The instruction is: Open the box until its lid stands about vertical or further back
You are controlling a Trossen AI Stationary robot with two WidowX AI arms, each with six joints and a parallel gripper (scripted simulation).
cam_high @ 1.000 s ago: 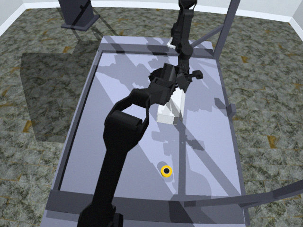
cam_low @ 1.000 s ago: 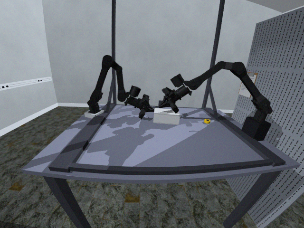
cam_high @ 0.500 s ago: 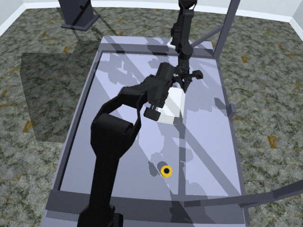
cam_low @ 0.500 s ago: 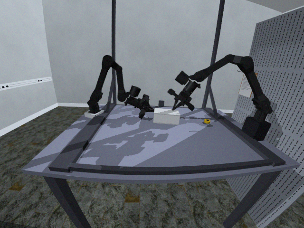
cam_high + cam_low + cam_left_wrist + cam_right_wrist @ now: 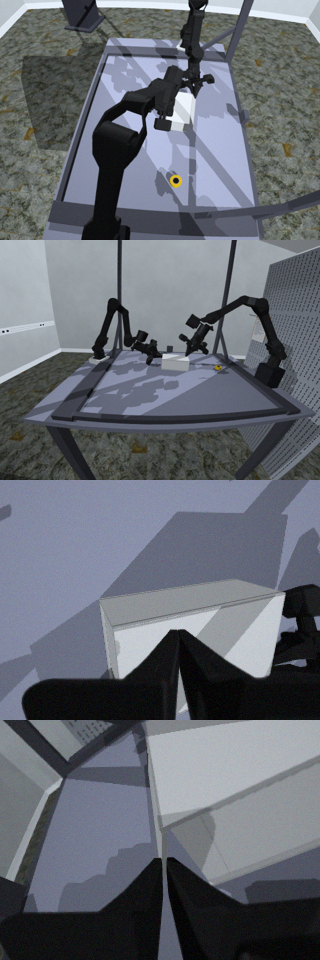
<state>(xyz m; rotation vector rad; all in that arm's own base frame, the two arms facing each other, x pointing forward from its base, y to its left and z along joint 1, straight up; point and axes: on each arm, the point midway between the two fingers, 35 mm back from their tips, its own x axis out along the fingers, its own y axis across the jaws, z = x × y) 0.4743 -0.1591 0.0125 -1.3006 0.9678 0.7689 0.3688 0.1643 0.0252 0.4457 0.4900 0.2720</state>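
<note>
The box lies 7 cm behind my left hand, 8 cm to the right of it and 8 cm below it.
My right hand is 10 mm short of the box and 120 mm to the right of it.
</note>
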